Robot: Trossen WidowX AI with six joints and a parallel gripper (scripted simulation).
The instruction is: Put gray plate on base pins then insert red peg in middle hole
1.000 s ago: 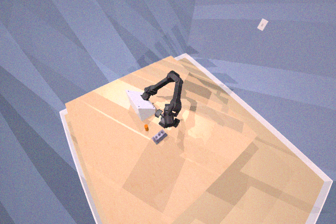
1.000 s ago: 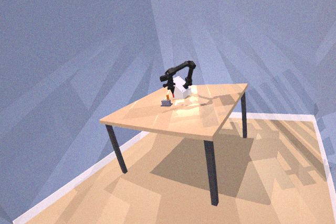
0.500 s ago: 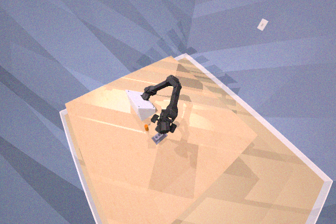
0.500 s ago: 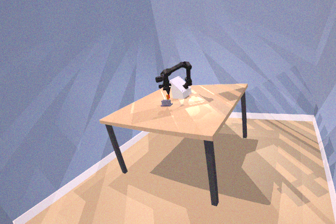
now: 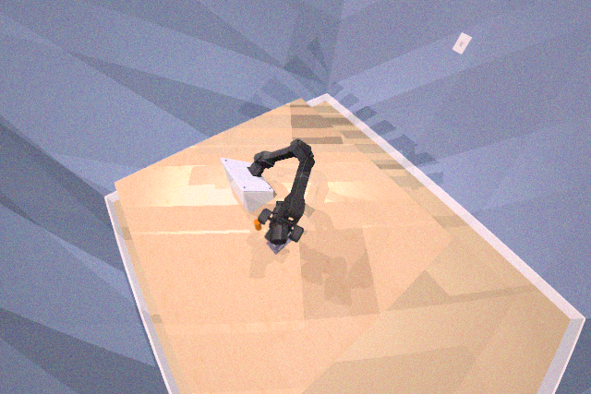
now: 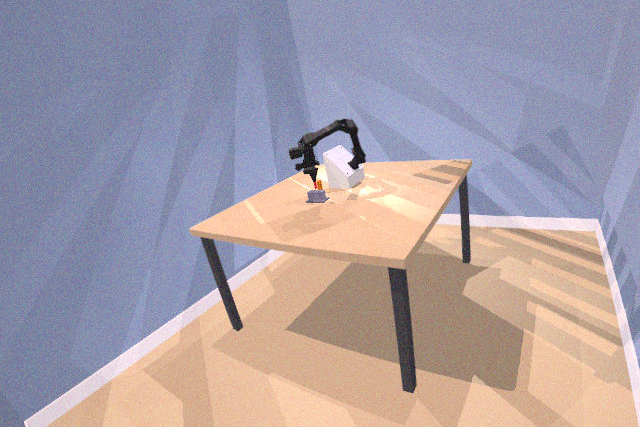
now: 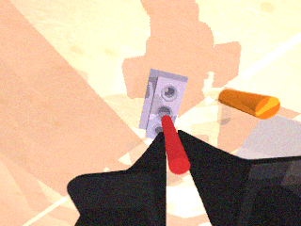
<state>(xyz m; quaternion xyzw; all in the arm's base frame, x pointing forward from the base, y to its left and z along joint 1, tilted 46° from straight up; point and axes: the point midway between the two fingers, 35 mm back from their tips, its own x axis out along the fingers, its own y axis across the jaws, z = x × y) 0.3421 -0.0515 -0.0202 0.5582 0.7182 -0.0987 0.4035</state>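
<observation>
Right now my gripper tip is 7 cm above the gray plate. The rest, counted from my gripper tip: red peg (right at my gripper tip); then orange cylinder (11 cm behind, 7 cm below, 6 cm to the right); then gray base (10 cm below).
</observation>
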